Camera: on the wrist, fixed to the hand. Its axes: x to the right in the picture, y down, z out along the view.
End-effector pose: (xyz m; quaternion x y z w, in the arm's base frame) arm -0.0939 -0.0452 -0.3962 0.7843 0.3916 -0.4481 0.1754
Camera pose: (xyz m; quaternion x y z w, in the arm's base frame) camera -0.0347 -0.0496 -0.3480 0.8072 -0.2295 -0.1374 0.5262
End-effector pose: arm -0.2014 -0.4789 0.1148 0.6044 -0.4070 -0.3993 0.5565
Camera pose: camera -0.1594 -0.4377 0.1637 0.0725 -0.6615 0.0736 0.7428
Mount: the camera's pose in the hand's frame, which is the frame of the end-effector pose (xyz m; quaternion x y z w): -0.0253 0.0448 -0.0566 -0.1145 0.0076 0.7078 0.6970
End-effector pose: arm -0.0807 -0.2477 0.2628 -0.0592 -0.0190 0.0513 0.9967
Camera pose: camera -0.1078 -0.2127 0.2005 -0.1692 0.0304 0.7386 0.6518
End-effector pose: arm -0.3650 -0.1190 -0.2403 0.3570 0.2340 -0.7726 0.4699
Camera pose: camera -0.2985 -0.0855 -0.2579 0.3665 0.0024 -0.1764 0.9135
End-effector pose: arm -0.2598 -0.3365 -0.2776 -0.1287 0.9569 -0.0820 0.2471
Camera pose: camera -0.2756 -0.2812 -0.2271 0.5599 0.7693 0.2263 0.2083
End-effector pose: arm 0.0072 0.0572 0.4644 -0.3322 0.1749 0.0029 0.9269
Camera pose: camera -0.0402 0.0600 0.4045 -0.2139 0.3637 0.6756 0.6046
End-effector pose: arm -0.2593 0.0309 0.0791 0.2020 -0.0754 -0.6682 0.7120
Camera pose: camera -0.1991 0.0675 0.0493 0.0110 -0.1136 0.0311 0.9930
